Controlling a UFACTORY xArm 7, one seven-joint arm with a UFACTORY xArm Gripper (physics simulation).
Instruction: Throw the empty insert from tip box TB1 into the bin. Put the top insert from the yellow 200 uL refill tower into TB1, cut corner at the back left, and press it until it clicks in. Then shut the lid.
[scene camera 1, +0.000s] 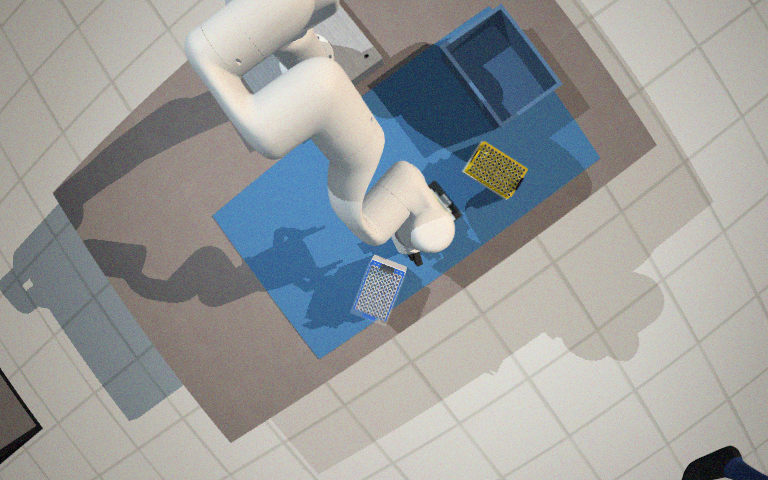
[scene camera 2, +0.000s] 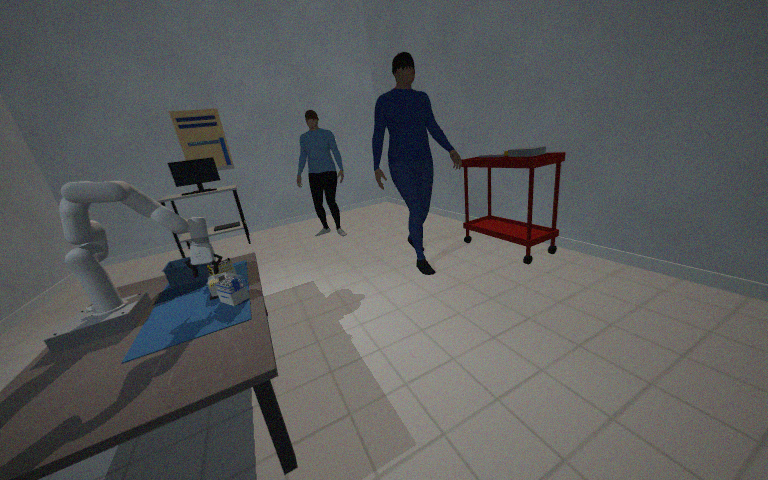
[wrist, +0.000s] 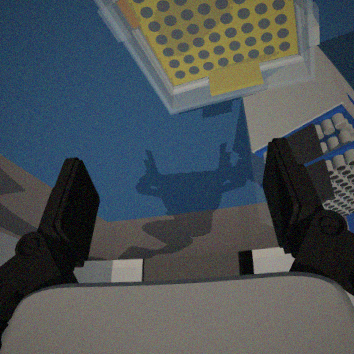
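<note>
My gripper (scene camera 2: 207, 266) (wrist: 175, 169) is open and empty above the blue mat; the arm partly covers it in scene camera 1. In the wrist view, a yellow insert (wrist: 220, 35) with rows of holes sits in tip box TB1, near the top edge and ahead of the fingers. The clear lid (wrist: 311, 60) appears to lie over it; whether it is fully shut is hard to tell. The arm hides most of TB1 in scene camera 1. The yellow refill tower (scene camera 1: 495, 169) stands between TB1 and the blue bin (scene camera 1: 531, 104) (scene camera 2: 178, 274). Part of the bin's floor is shaded.
A white and blue tip rack (scene camera 1: 380, 289) (scene camera 2: 232, 291) (wrist: 340, 175) stands near the mat's front edge, close to the right finger in the wrist view. Two people and a red cart (scene camera 2: 512, 228) are beyond the table in scene camera 2.
</note>
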